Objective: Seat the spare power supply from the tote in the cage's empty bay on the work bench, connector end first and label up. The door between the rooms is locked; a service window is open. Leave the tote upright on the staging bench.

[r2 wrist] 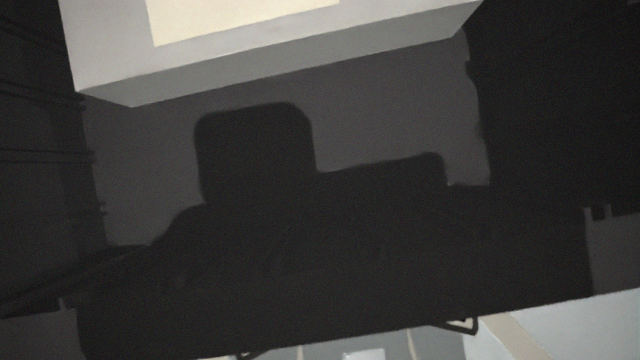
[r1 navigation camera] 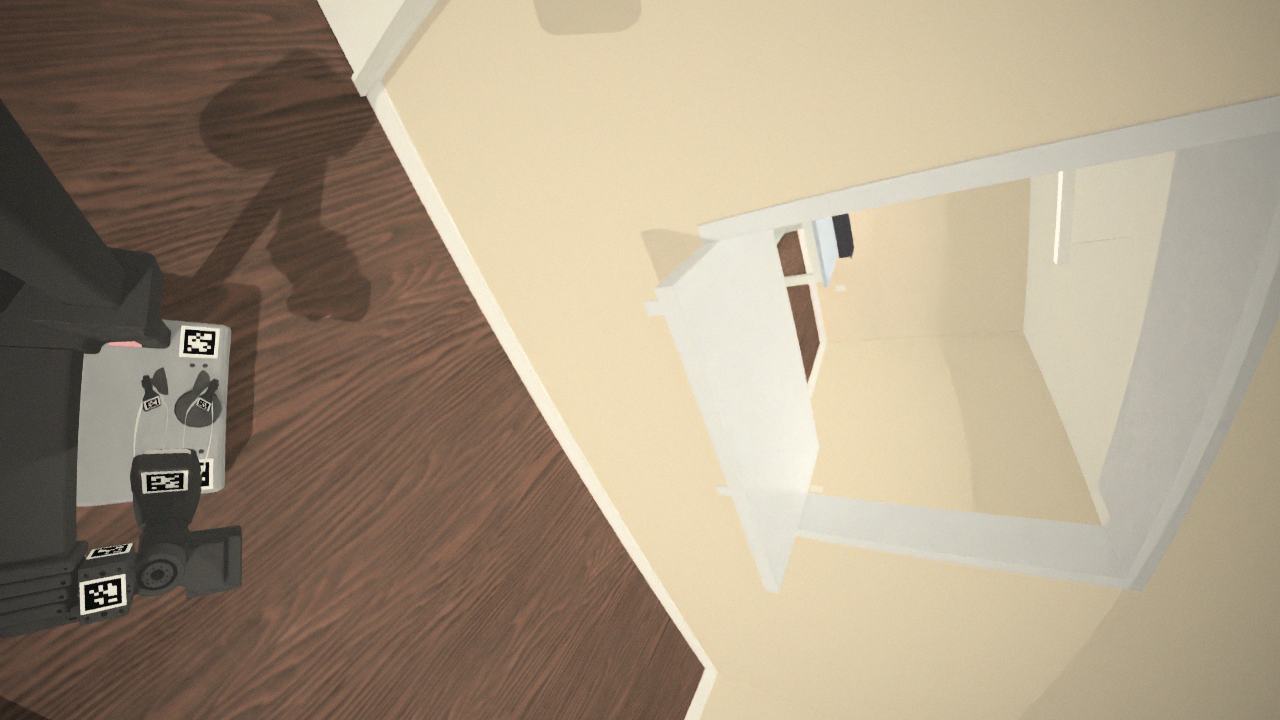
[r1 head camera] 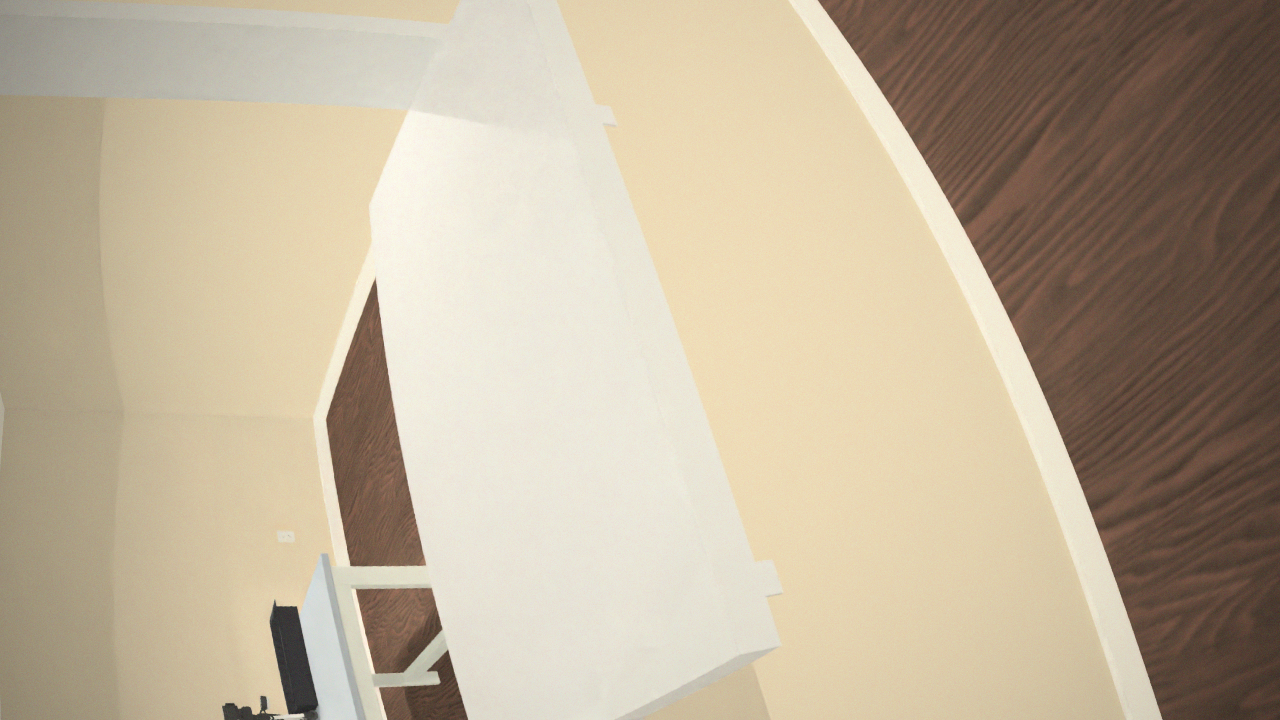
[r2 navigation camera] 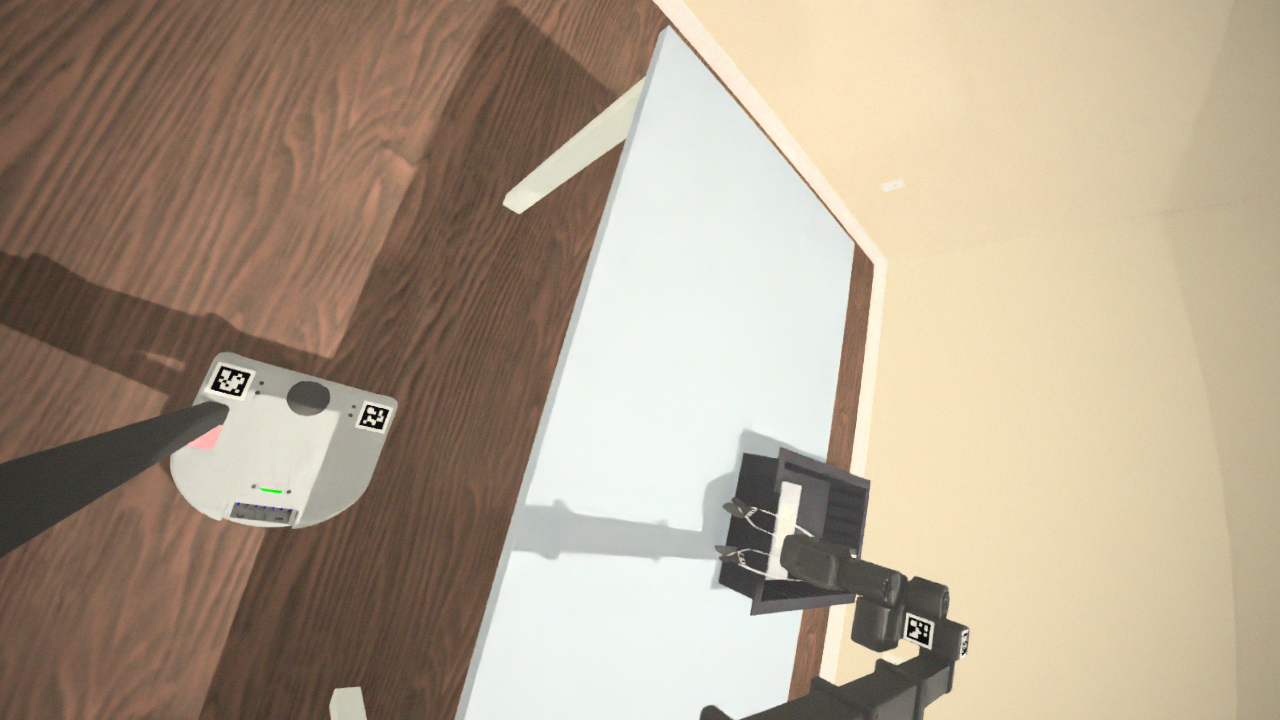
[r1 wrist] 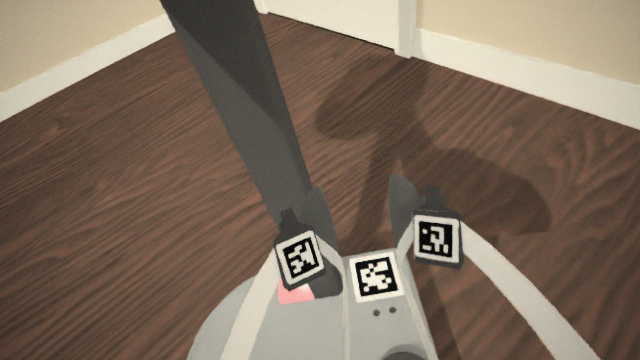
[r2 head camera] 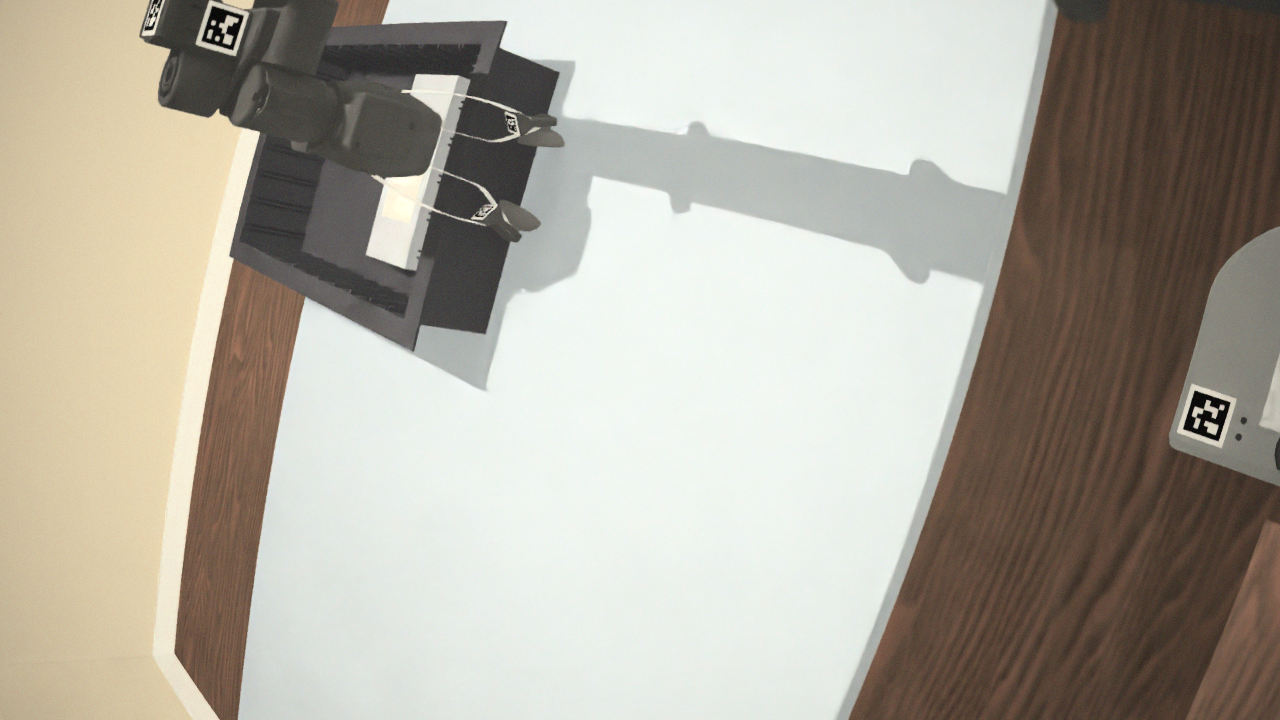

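The spare power supply [r2 head camera: 393, 240] [r2 navigation camera: 785, 514] [r2 wrist: 110, 52], a white box with a cream label up, lies inside the dark tote [r2 head camera: 474, 277] [r2 navigation camera: 756, 483] [r1 head camera: 293, 658] [r1 navigation camera: 843, 235]. The tote stands on the pale staging bench [r2 head camera: 626, 492] [r2 navigation camera: 680, 313]. The r2 gripper [r2 head camera: 534, 177] [r2 navigation camera: 729, 531] is open, reaching across the tote; its fingertips are outside the near wall, with nothing between them. The wall hides most of the fingers in the r2 wrist view. The r1 gripper [r1 wrist: 361, 210] [r1 navigation camera: 181, 385] is open above r1's base. The cage and work bench do not show.
The service window's white sill [r1 head camera: 554, 358] [r1 navigation camera: 742, 358] crosses the wall between the rooms. A white door [r1 wrist: 340, 20] is at the back in the r1 wrist view. r2's base [r2 navigation camera: 349, 465] stands beside the staging bench, near a bench leg [r2 navigation camera: 577, 147].
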